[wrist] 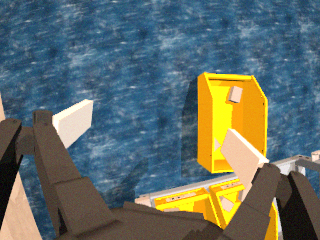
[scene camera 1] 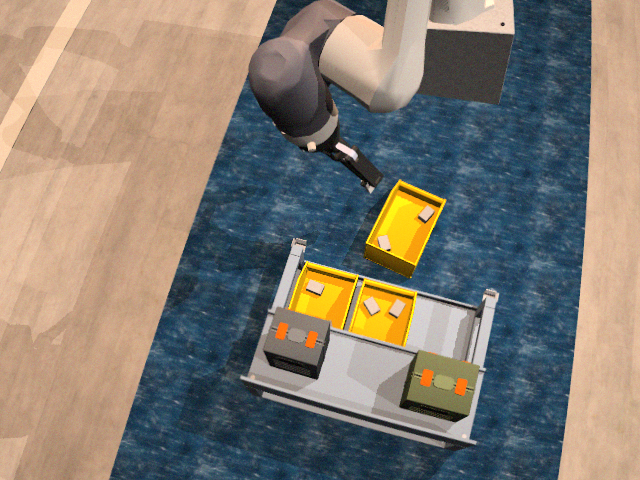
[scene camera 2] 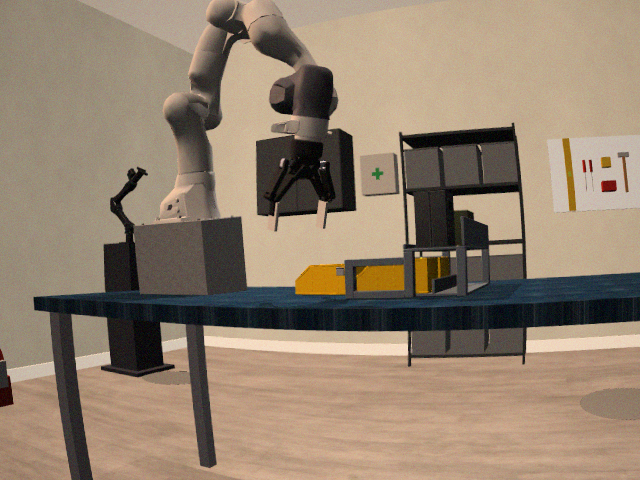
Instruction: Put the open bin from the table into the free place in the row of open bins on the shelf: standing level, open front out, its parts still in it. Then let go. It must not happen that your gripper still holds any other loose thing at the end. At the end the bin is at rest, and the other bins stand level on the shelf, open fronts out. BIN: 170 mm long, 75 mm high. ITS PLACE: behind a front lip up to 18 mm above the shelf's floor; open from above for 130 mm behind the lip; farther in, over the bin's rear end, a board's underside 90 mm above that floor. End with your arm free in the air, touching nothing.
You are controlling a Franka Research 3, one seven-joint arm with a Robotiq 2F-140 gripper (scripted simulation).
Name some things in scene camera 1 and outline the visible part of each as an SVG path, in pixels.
A yellow open bin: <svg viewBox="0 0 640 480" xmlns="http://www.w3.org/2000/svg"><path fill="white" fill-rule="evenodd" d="M399 180L391 191L366 241L364 258L411 279L434 229L433 227L438 219L437 216L439 216L446 200ZM377 237L388 235L392 248L390 252L379 248ZM429 205L435 210L435 213L424 224L418 219L418 215Z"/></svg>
A yellow open bin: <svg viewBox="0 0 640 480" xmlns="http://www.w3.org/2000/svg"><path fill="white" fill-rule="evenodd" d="M364 280L349 331L405 347L417 294L383 283ZM396 299L406 303L398 319L389 315L388 312ZM373 296L381 311L370 316L363 305L363 301Z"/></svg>
